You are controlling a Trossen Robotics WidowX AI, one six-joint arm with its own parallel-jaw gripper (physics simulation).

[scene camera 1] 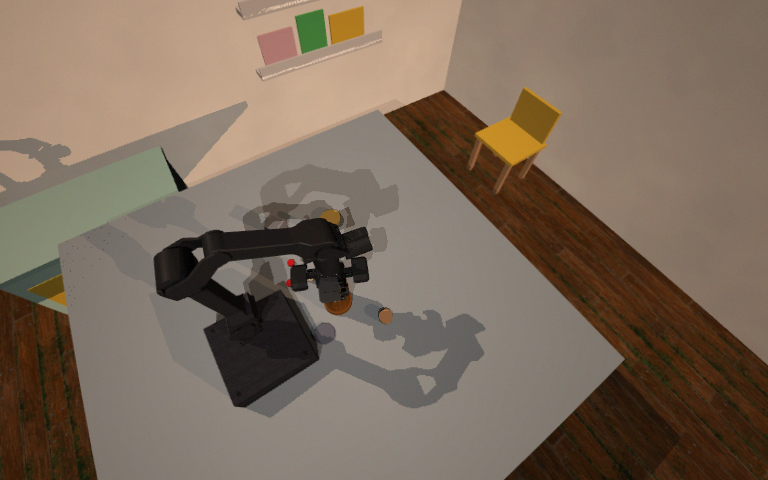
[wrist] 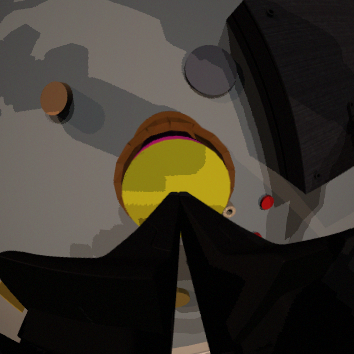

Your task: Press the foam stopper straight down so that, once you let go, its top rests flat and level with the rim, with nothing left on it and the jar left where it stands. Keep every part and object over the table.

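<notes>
The brown-orange jar point(scene camera 1: 338, 307) point(wrist: 172, 120) stands upright beside the robot base. The round yellow foam stopper point(wrist: 175, 162) is in the jar's mouth. In the wrist view a magenta edge and a dark gap show along its upper side, inside the jar wall. How level its top is with the rim I cannot tell. My gripper point(wrist: 177, 199) is shut and empty, pointing down, with its tips over the stopper. Whether they touch it is unclear. The fingers hide the stopper's lower part in the wrist view, and the gripper body covers part of the jar in the scene view.
A brown cylinder point(scene camera 1: 385, 315) point(wrist: 56, 98) and a grey disc point(scene camera 1: 325, 332) point(wrist: 210, 70) lie near the jar. A small beige ring point(wrist: 229, 211) and red pieces point(scene camera 1: 291, 262) point(wrist: 267, 202) are on the other side. A gold disc point(scene camera 1: 330, 216) is behind the arm. The dark base point(wrist: 300, 75) is close by.
</notes>
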